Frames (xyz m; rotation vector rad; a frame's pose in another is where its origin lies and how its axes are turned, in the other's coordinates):
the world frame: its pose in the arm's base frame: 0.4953 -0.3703 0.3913 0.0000 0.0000 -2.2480
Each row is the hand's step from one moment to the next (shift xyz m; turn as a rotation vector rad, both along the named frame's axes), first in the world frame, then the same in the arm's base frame.
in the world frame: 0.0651 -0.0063 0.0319 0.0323 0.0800 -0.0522
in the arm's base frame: -0.0457 -0.0468 0.0319 0.0421 -0.0753 -0.0522
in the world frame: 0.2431 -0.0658 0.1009 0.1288 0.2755 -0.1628
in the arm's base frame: -0.2036 -0.1482 0.1009 0.1340 -0.2730 -0.1628
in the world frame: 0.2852 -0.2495 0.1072 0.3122 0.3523 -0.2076
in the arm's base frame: -0.3732 -0.0659 0.1072 0.0789 -0.4641 -0.2076
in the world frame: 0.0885 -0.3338 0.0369 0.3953 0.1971 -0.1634
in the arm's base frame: -0.3156 0.1402 0.0369 -0.0941 -0.4316 -0.1634
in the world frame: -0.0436 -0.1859 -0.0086 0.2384 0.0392 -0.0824
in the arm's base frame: -0.1176 0.1505 -0.0086 -0.1188 -0.2104 -0.0824
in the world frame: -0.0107 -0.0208 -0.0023 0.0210 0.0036 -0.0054
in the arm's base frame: -0.0095 0.0214 -0.0023 -0.0104 -0.0186 -0.0054
